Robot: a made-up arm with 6 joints. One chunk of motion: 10 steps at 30 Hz.
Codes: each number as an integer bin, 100 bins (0 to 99) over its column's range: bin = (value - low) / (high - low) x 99, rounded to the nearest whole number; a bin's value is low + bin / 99 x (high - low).
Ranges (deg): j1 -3..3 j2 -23..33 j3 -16..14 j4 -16..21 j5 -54..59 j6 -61..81
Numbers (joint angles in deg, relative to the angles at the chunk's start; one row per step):
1: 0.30 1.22 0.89 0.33 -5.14 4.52
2: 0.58 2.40 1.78 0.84 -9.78 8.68
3: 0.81 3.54 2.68 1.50 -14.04 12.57
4: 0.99 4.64 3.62 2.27 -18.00 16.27
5: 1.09 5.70 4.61 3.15 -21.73 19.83
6: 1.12 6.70 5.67 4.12 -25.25 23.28
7: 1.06 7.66 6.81 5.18 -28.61 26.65
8: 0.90 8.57 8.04 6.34 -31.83 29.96
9: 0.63 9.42 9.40 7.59 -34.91 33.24
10: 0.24 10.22 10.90 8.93 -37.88 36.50
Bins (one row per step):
1: 54 43 56 44 43 46
2: 59 45 59 45 39 49
3: 63 47 62 47 35 51
4: 66 49 65 49 32 54
5: 67 51 68 51 28 56
6: 68 53 72 54 25 59
7: 67 54 75 57 22 61
8: 64 56 79 60 19 63
9: 60 57 84 63 17 66
10: 53 59 89 67 14 68

